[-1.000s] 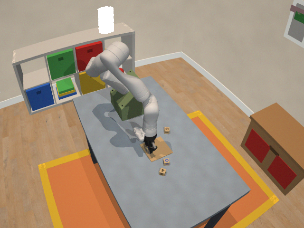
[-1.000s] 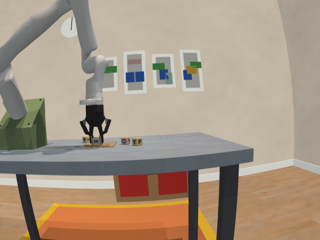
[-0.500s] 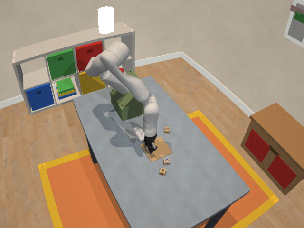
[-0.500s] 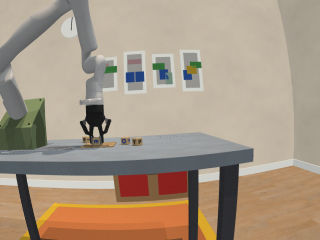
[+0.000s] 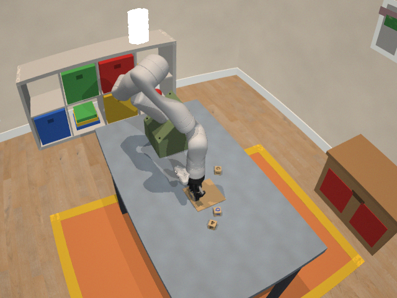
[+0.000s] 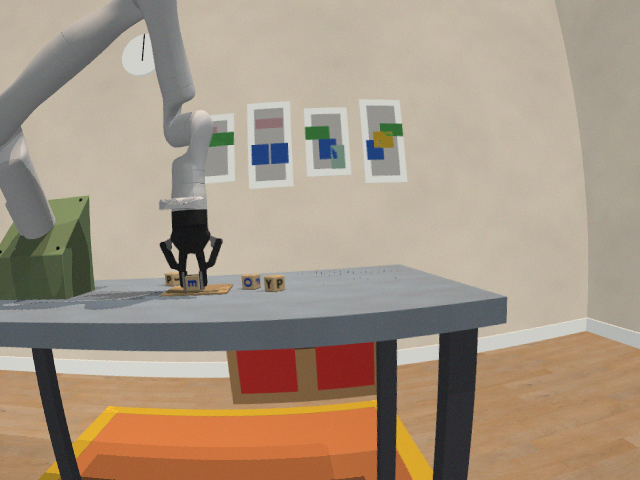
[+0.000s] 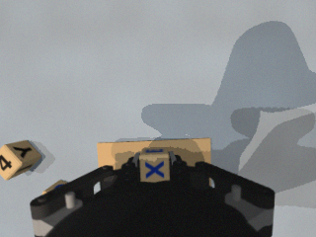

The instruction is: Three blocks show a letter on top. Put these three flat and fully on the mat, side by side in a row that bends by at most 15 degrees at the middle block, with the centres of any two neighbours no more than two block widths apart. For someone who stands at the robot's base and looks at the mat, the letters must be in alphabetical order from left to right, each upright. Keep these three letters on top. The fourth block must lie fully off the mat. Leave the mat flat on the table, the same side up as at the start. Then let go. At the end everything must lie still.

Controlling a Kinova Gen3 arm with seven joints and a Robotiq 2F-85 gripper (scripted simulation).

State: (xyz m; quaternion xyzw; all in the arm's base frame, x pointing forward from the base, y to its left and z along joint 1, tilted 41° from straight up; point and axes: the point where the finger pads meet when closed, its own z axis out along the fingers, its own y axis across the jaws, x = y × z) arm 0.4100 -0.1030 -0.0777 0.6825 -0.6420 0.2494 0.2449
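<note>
Now: the tan mat 5 cm to the left of my hand and 2 cm below it.
</note>
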